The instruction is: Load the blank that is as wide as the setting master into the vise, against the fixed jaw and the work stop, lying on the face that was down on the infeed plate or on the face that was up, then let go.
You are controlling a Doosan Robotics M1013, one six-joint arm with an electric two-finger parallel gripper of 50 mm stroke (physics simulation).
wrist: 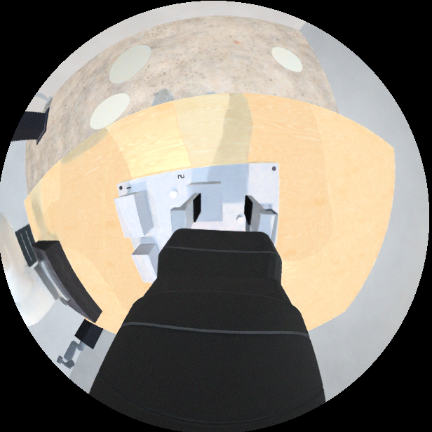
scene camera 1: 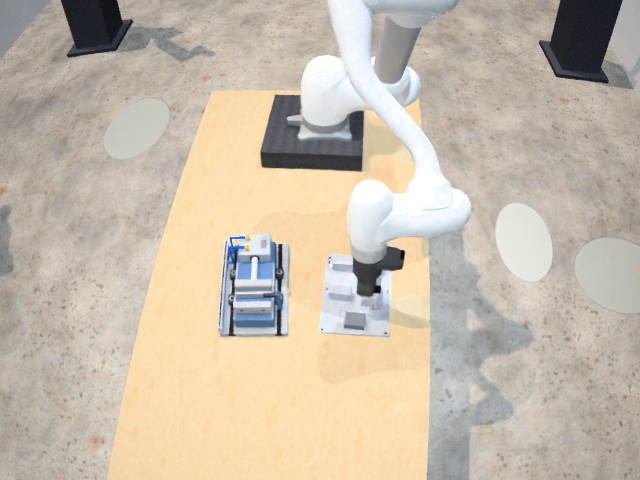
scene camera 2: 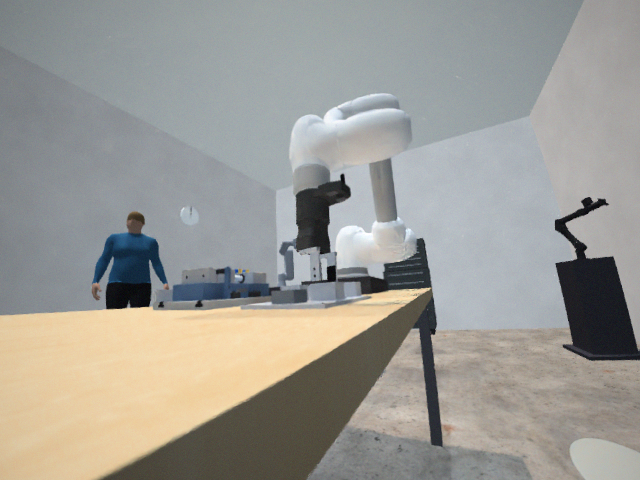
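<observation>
My gripper is open and empty, fingers down, low over the right part of the infeed plate. A darker grey block lies at the plate's front, partly behind one finger in the wrist view. Light blocks stand at the back left, middle left and back right. I cannot tell which is the setting master. The vise stands left of the plate; no block shows between its jaws. The gripper hides part of the plate.
White pins stand on the plate near the fingers. A dark rod and bracket stand at the vise's right side. Blue tubes rise at its back left. The arm's black base block is at the table's back. A person stands beyond the table.
</observation>
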